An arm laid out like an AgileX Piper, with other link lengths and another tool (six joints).
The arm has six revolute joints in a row. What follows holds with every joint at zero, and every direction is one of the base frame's. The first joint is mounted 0.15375 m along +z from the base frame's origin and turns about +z. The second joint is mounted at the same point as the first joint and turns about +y. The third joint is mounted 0.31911 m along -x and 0.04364 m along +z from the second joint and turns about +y. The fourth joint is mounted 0.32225 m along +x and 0.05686 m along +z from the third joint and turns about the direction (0.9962, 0, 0.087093). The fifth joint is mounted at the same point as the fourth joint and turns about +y. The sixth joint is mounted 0.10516 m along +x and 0.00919 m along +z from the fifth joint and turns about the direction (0.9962, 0, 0.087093). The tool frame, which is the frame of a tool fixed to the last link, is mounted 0.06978 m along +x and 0.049 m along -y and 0.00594 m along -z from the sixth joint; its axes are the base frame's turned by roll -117.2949, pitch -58.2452 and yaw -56.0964 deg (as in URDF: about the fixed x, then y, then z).
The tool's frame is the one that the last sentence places.
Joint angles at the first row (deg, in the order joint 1, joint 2, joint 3, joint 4, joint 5, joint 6):
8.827 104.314 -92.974 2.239 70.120 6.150
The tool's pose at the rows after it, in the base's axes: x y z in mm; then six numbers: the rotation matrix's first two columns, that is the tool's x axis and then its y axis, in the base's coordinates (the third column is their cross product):
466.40 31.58 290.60 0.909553 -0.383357 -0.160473 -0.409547 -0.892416 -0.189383
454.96 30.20 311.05 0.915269 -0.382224 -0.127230 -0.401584 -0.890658 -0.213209
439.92 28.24 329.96 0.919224 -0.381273 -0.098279 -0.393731 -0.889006 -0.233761
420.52 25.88 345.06 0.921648 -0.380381 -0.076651 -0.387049 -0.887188 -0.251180
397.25 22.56 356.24 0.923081 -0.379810 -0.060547 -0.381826 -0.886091 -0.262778
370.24 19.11 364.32 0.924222 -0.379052 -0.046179 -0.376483 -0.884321 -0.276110
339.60 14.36 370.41 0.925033 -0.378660 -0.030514 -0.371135 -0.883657 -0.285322
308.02 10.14 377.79 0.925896 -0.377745 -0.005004 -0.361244 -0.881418 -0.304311
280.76 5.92 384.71 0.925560 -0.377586 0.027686 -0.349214 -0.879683 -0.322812
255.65 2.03 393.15 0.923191 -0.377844 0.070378 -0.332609 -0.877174 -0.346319
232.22 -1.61 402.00 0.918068 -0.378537 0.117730 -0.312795 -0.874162 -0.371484
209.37 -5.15 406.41 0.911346 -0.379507 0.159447 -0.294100 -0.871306 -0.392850
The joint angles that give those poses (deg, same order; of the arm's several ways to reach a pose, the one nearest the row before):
8.827 101.593 -92.868 2.369 70.199 6.150
8.827 98.225 -91.840 2.500 70.199 6.150
8.826 94.508 -90.303 2.624 70.347 6.149
8.827 90.328 -87.845 2.833 70.486 6.151
8.827 85.714 -84.576 2.928 70.693 6.150
8.827 80.484 -80.540 3.171 70.777 6.150
8.826 74.657 -76.082 3.172 71.099 6.149
8.826 68.400 -71.986 3.391 71.425 6.149
8.827 62.768 -68.779 3.390 71.666 6.150
8.828 57.323 -66.316 3.389 71.790 6.152
8.826 52.149 -64.440 3.391 71.905 6.149
8.828 47.091 -62.291 3.389 71.989 6.152

